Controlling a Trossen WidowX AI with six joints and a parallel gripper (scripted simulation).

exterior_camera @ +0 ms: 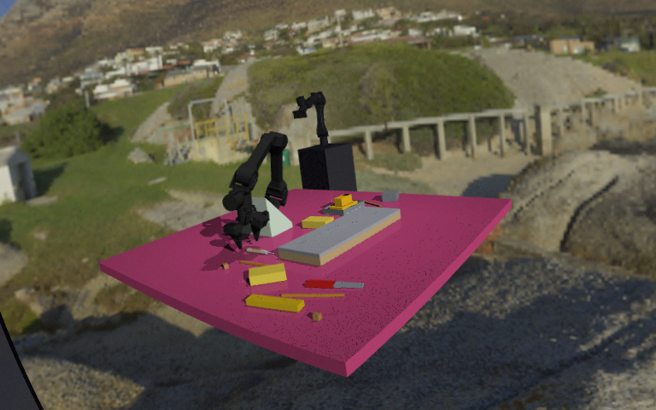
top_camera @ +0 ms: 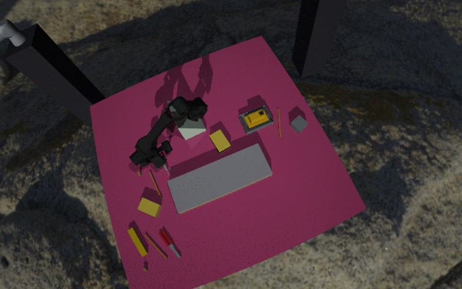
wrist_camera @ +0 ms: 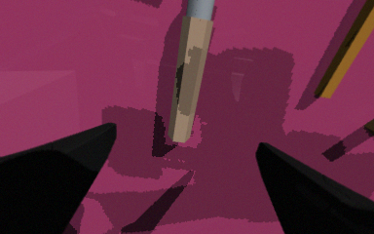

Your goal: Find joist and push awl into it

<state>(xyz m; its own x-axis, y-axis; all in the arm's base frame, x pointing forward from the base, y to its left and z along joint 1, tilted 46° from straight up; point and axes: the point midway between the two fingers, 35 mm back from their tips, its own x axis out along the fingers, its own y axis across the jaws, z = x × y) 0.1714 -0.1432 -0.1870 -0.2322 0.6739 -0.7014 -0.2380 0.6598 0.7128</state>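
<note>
Right now the awl is 60 mm ahead of my gripper tip, 20 mm to the left of it and 20 mm below it. Round my gripper tip: stud finder: 70 mm behind, 590 mm to the left, 20 mm above; then grey cube: 40 mm ahead, 790 mm to the left, 10 mm below; then grey tray: 70 mm behind, 580 mm to the left, 20 mm below.
</note>
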